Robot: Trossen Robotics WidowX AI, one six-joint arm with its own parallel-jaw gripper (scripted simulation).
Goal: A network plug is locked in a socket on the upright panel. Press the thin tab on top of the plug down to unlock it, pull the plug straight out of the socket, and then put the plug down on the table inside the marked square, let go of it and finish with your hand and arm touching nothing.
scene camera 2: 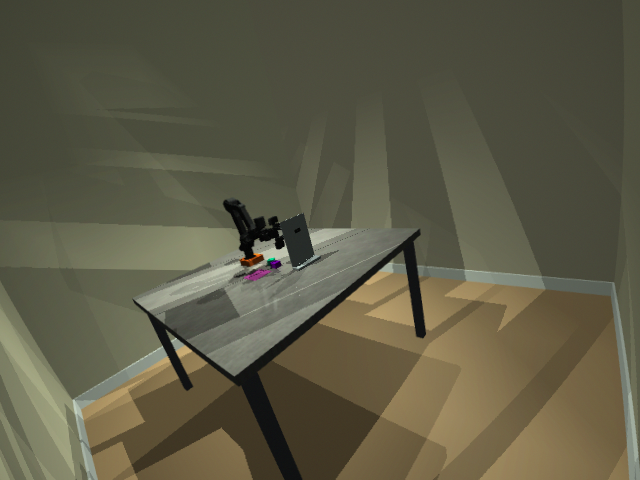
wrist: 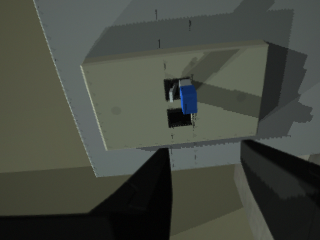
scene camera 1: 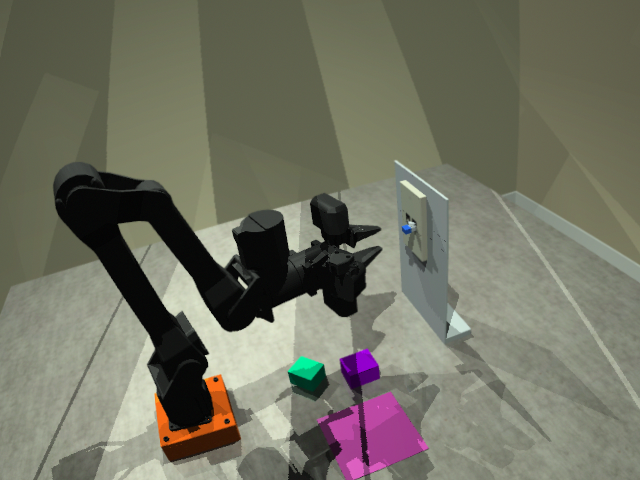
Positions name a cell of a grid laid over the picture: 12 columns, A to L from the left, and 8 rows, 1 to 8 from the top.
Scene:
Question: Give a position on an upright panel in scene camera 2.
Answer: F4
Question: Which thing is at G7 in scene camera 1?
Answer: A purple block.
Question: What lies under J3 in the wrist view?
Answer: An upright panel.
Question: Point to an upright panel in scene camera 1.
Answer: H5

